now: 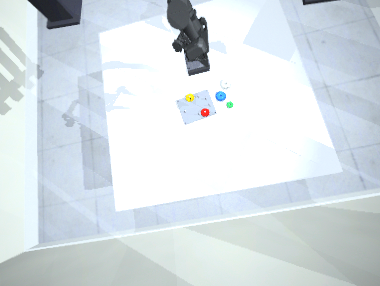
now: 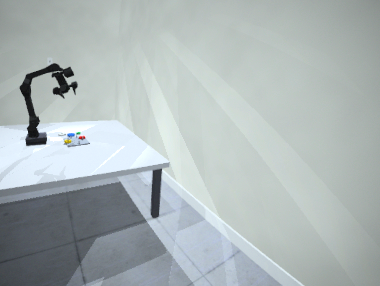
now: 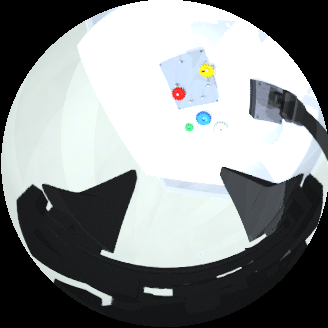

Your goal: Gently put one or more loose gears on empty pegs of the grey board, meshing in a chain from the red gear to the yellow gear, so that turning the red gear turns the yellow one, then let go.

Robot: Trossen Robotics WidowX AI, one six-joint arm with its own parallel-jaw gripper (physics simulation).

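Places are measured from the arm's base along level axes (x ahead, y left, z up), in metres.
Pixels of known places: gripper, fingertip midpoint: (image 1: 208, 59) (image 2: 70, 96) (image 3: 179, 172); arm's base, origin of the base link: (image 2: 33, 136) (image 3: 275, 98).
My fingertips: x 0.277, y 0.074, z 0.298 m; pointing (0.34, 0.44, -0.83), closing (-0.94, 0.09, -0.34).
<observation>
Ahead of a thing's pixels: the offset from my fingertips to its top centre. "pt": to the spot under its first point. Level surfaces: height alone.
The grey board {0.032 m ahead, 0.071 m right, 0.324 m down} (image 1: 191, 117) (image 2: 76, 144) (image 3: 172, 75) lies on the table with several empty pegs. The red gear (image 1: 205, 112) (image 2: 82, 137) (image 3: 178, 93) and the yellow gear {pt 0.020 m back, 0.102 m right, 0.329 m down} (image 1: 190, 97) (image 2: 68, 141) (image 3: 206, 71) sit on it, apart. Loose on the table beside the board lie a blue gear {0.017 m back, 0.086 m left, 0.337 m down} (image 1: 220, 96) (image 2: 71, 135) (image 3: 203, 118), a small green gear {0.044 m ahead, 0.137 m left, 0.337 m down} (image 1: 230, 105) (image 2: 78, 133) (image 3: 189, 127) and a white gear {0.096 m back, 0.124 m left, 0.337 m down} (image 1: 225, 84) (image 2: 61, 134) (image 3: 220, 128). My gripper (image 2: 69, 96) (image 3: 179, 172) is open and empty, high above the table.
The white table {0.354 m down} (image 1: 225, 165) (image 2: 120, 155) carries the board and gears. The arm's dark base (image 1: 198, 68) (image 2: 36, 139) (image 3: 265, 102) stands near the yellow gear's side of the board. A pale wall (image 2: 250, 100) stands past the table's edge.
</observation>
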